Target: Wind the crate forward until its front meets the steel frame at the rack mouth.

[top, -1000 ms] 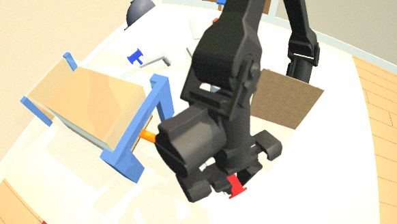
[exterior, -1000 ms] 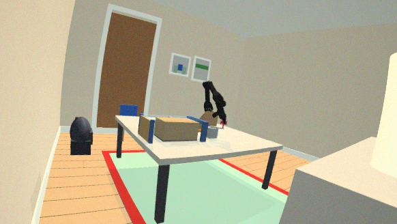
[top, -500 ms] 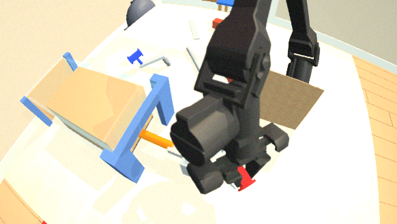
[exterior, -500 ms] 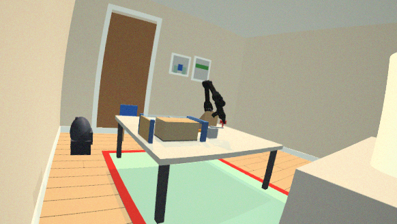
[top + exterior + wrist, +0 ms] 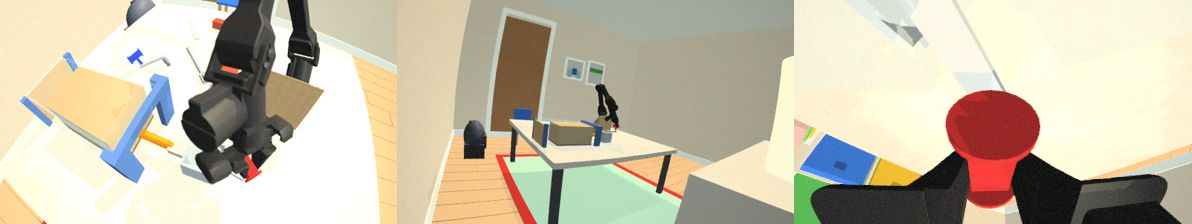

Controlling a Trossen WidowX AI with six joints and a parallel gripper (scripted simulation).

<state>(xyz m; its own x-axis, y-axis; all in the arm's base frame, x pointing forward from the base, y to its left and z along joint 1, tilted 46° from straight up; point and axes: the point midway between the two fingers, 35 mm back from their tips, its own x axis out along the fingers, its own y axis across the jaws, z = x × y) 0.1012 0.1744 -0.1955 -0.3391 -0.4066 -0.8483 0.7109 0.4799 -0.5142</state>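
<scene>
Right now my gripper tip is 5 cm short of the winch handle, 2 cm to the left of it and 3 cm above it. Round my gripper tip: grey winch 9 cm ahead, 4 cm to the right, 10 cm below; then blue steel frame 27 cm ahead, 5 cm to the right, 3 cm below; then red spool-shaped grip 1 cm ahead, 1 cm to the right.
</scene>
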